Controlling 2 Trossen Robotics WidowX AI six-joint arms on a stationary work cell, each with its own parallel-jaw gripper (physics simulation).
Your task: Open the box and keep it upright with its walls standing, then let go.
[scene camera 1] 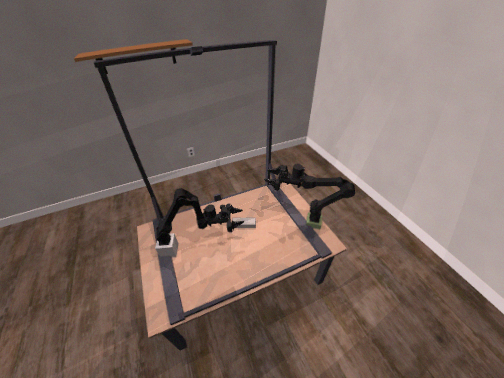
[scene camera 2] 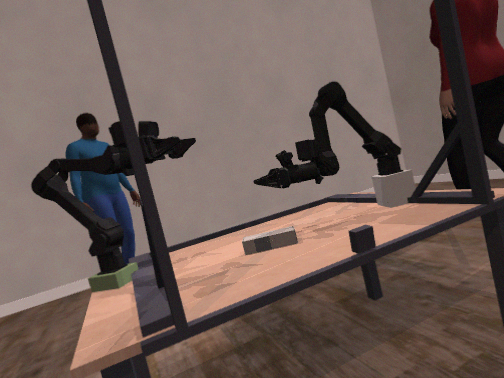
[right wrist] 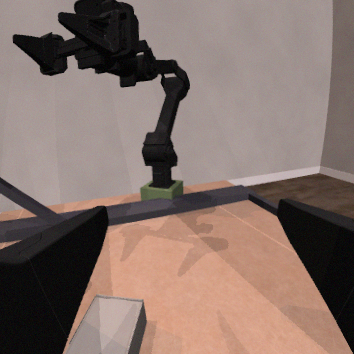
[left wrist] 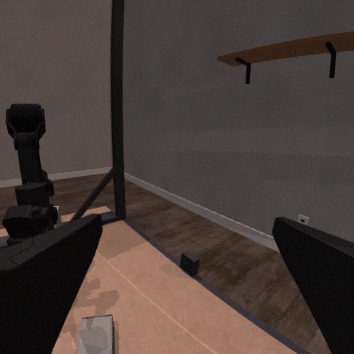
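Seen in the pictures: left gripper, fingertip midpoint: (scene camera 1: 265, 174) (scene camera 2: 187, 139) (right wrist: 33, 27) (left wrist: 189, 224); right gripper, fingertip midpoint: (scene camera 1: 243, 215) (scene camera 2: 254, 182) (right wrist: 193, 210); left arm's base, origin of the base link: (scene camera 1: 314, 218) (scene camera 2: 113, 270) (right wrist: 161, 183); right arm's base, origin of the base link: (scene camera 1: 164, 240) (scene camera 2: 390, 173).
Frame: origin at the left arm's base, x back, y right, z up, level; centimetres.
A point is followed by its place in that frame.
A small, low grey box (scene camera 1: 248, 222) @(x -43.3, y -14.2, z 0.0 cm) (scene camera 2: 270, 240) @(x -47.8, y -10.5, z -1.7 cm) (left wrist: 96, 334) @(x -50.4, y -14.0, z -0.2 cm) (right wrist: 109, 322) @(x -42.4, y -12.5, z -0.2 cm) lies flat near the middle of the table. Its light top looks closed, with no raised walls visible. In both wrist views its near part is cut off. My right gripper (scene camera 1: 241, 217) @(x -43.9, y -22.0, z 15.3 cm) (scene camera 2: 256, 181) @(x -43.9, y -22.0, z 15.3 cm) (right wrist: 193, 210) @(x -43.9, y -22.0, z 15.3 cm) is open and empty. It hangs above the table, overlapping the box's left end in scene camera 1. My left gripper (scene camera 1: 267, 175) @(x -35.1, y 0.0, z 31.7 cm) (scene camera 2: 193, 142) @(x -35.1, y 0.0, z 31.7 cm) (left wrist: 189, 224) @(x -35.1, y 0.0, z 31.7 cm) is open and empty, high above the table and farther from the box. It also shows in the right wrist view.
The wooden table (scene camera 1: 220, 275) @(x -49.5, y -52.9, z -4.4 cm) (scene camera 2: 210, 300) @(x -41.6, y 21.6, z -4.4 cm) carries dark frame rails and tall posts (scene camera 1: 271, 100) @(x -38.8, y 29.3, z 67.1 cm) (scene camera 2: 145, 190) @(x -40.9, y 32.7, z 20.9 cm). A small black block (scene camera 2: 362, 239) @(x -73.5, y 6.3, z -1.0 cm) (left wrist: 189, 263) @(x -71.9, y 4.7, z -0.2 cm) sits at one table edge. The arms stand on green (scene camera 1: 314, 221) @(x 0.0, y -3.1, z 0.6 cm) and white (scene camera 1: 167, 248) @(x -83.4, y -49.5, z 5.2 cm) bases. Two people stand beyond in scene camera 2.
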